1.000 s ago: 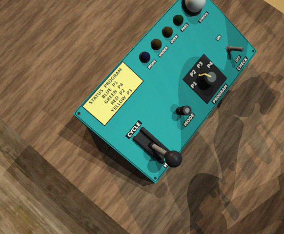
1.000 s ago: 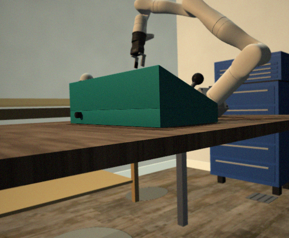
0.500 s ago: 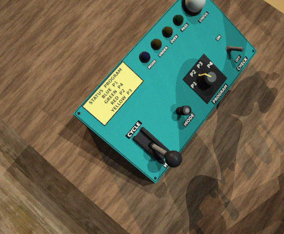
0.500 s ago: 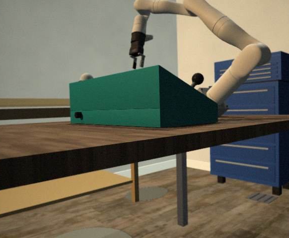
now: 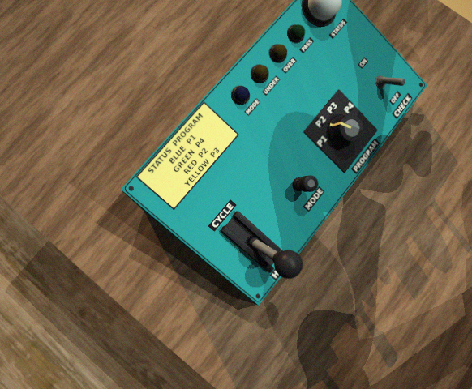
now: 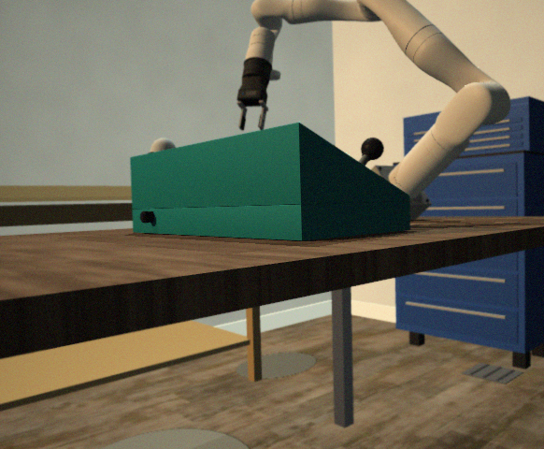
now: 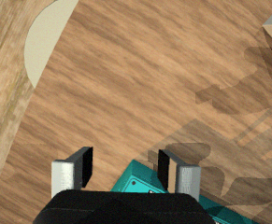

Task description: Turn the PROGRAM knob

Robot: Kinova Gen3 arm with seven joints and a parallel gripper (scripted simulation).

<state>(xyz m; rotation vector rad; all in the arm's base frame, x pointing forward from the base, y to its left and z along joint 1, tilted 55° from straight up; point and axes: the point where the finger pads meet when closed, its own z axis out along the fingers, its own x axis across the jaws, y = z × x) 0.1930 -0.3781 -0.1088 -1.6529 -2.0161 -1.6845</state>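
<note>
The cycle lever lies 50 cm to the left of my hand, 17 cm ahead of it and 16 cm below it. From my hand the other things lie so: mode button 38 cm to the left, 20 cm ahead, 17 cm below; check toggle 19 cm ahead, 17 cm below, 14 cm to the left; teal console 32 cm to the left, 23 cm ahead, 19 cm below.
</note>
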